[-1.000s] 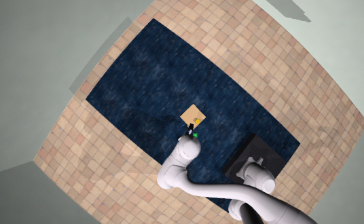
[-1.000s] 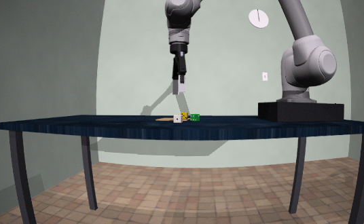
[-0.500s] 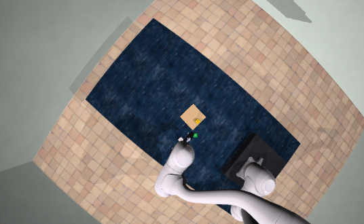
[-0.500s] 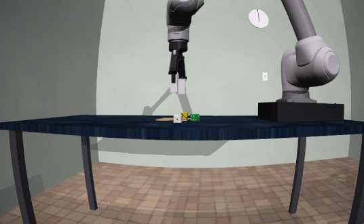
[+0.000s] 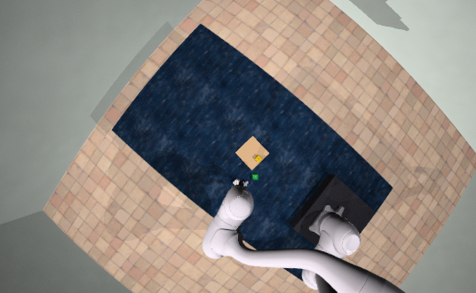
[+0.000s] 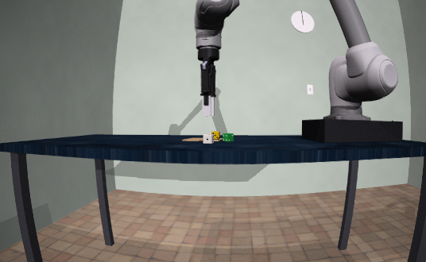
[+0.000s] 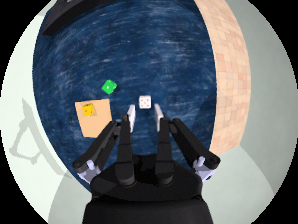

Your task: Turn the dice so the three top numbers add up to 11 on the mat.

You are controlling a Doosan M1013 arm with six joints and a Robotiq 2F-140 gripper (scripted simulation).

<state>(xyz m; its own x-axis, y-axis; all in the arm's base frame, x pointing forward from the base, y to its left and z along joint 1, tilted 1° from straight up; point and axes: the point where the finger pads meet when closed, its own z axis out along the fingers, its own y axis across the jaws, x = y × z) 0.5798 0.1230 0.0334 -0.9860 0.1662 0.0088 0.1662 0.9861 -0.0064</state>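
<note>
Now: hand 110 mm above the white die. From my hand the other things lie so: green die: 110 mm below, 90 mm to the right, 60 mm behind; yellow die: 180 mm to the right, 100 mm below, 20 mm behind; tan mat: 190 mm to the right, 120 mm below, 30 mm ahead.
</note>
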